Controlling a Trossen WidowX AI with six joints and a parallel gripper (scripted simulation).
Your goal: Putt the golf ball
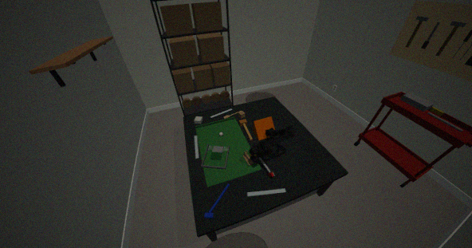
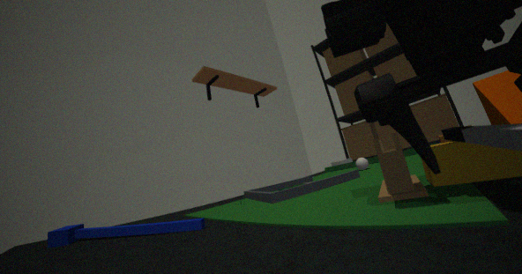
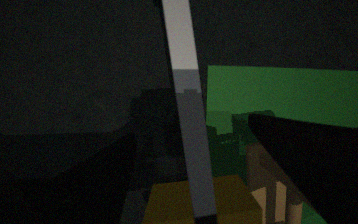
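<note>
The red putter lies 2 cm to the left of my gripper tip, 2 cm above it and 1 cm behind it. Also, from my gripper tip: wooden stand: 10 cm ahead, 7 cm to the right, 1 cm above; then green mat: 29 cm ahead, 28 cm to the right, 3 cm below; then yellow block: 9 cm to the right, 2 cm ahead.
</note>
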